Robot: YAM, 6 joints.
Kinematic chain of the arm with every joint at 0, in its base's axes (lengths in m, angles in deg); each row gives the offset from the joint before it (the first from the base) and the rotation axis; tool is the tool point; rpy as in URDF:
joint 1: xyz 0 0 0.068 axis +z
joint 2: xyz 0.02 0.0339 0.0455 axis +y
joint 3: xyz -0.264 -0.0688 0 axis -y
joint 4: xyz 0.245 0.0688 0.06 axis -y
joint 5: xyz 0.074 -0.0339 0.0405 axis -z
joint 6: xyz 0.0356 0 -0.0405 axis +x
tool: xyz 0 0 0 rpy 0 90 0
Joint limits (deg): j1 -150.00..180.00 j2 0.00..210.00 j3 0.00..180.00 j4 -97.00..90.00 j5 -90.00..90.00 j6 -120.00..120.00
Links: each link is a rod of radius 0.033 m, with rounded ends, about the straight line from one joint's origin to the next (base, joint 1, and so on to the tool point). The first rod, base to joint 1, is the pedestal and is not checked.
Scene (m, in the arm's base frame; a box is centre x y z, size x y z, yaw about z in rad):
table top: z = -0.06
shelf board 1: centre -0.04 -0.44 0 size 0.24 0.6 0.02 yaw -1.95
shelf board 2: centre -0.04 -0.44 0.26 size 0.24 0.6 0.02 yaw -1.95
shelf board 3: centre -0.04 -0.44 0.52 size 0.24 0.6 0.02 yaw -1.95
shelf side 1: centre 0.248 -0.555 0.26 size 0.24 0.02 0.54 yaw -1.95
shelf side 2: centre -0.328 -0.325 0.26 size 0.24 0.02 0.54 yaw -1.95
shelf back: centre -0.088 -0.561 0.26 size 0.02 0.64 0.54 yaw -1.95
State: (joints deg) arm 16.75 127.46 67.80 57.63 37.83 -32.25
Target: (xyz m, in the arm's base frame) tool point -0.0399 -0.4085 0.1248
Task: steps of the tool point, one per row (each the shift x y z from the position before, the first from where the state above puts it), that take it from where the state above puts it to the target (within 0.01 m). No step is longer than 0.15 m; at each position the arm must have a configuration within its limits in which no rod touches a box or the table.
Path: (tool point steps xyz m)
1: 0.0079 -0.1085 -0.0017
2: -0.0179 -0.1060 -0.0018
3: -0.0421 -0.0973 -0.0016
4: -0.0632 -0.0834 -0.0018
5: -0.0802 -0.0651 -0.0016
6: -0.0922 -0.0435 -0.0017
7: -0.0984 -0.0199 -0.0017
8: -0.0988 0.0041 -0.0016

